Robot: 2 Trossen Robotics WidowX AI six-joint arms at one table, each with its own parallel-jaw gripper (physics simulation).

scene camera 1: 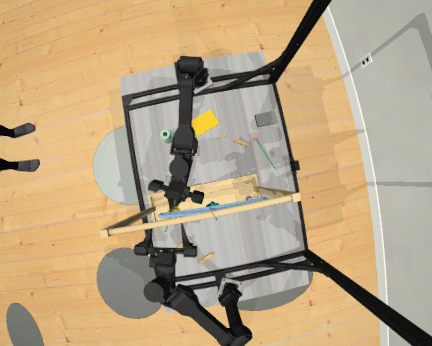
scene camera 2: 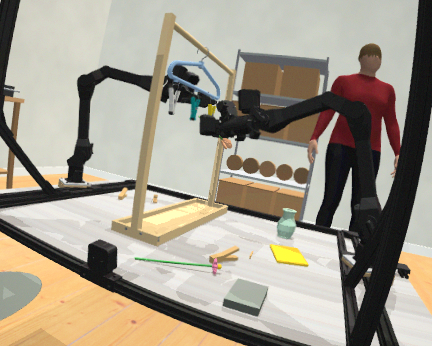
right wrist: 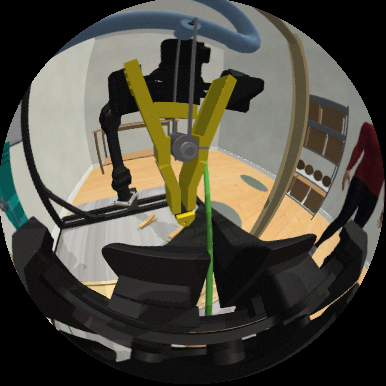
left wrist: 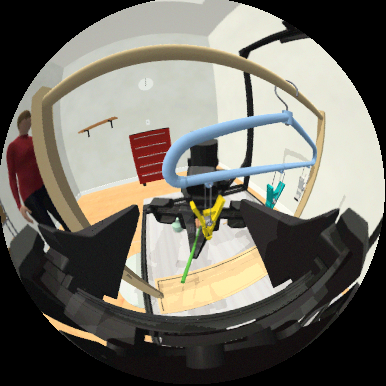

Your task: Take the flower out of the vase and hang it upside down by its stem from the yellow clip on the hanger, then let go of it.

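Where they show: left gripper, fingertip midpoint: (scene camera 2: pixel 209 100) (right wrist: pixel 208 68) (left wrist: pixel 189 207); right gripper, fingertip midpoint: (right wrist: pixel 203 210) (left wrist: pixel 193 257); left arm's base, origin of the base link: (scene camera 1: pixel 230 289) (scene camera 2: pixel 74 181) (right wrist: pixel 124 196).
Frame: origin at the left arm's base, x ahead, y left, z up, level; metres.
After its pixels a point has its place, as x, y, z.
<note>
The yellow clip (scene camera 1: pixel 175 210) @(0.358, 0.308, 0.328) (scene camera 2: pixel 211 108) @(0.366, 0.299, 0.331) (left wrist: pixel 214 217) @(0.354, 0.300, 0.318) (right wrist: pixel 159 135) hangs from the blue hanger (scene camera 1: pixel 235 205) @(0.432, 0.145, 0.435) (left wrist: pixel 230 126) @(0.357, 0.287, 0.421) (right wrist: pixel 135 22), with its jaws pointing down. The flower's green stem (left wrist: pixel 190 260) @(0.306, 0.324, 0.291) (right wrist: pixel 208 240) @(0.363, 0.326, 0.263) runs beside the clip's jaws in the right wrist view, apart from them there; its orange head (scene camera 2: pixel 226 143) @(0.439, 0.321, 0.227) is low beside my right gripper. My right gripper (right wrist: pixel 203 210) @(0.328, 0.326, 0.255) is shut on the stem just below the clip. My left gripper (scene camera 1: pixel 166 227) @(0.321, 0.322, 0.361) is open and empty, facing the clip from the opposite side. The green vase (scene camera 1: pixel 166 135) @(0.620, 0.480, -0.003) (scene camera 2: pixel 286 225) @(0.631, 0.450, 0.012) stands upright without the flower.
A wooden rack (scene camera 1: pixel 200 216) @(0.389, 0.228, 0.500) (scene camera 2: pixel 152 120) @(0.508, 0.011, 0.251) carries the hanger; its post and rail are close to both grippers. Teal (scene camera 2: pixel 194 108) @(0.413, 0.196, 0.312) and white (scene camera 2: pixel 172 101) @(0.462, 0.086, 0.310) clips hang beside the yellow one. A pink flower (scene camera 2: pixel 215 266) @(0.731, 0.066, -0.011), a yellow pad (scene camera 2: pixel 289 255) @(0.737, 0.324, -0.026) and a grey block (scene camera 2: pixel 246 296) @(0.837, 0.044, -0.018) lie on the table.
</note>
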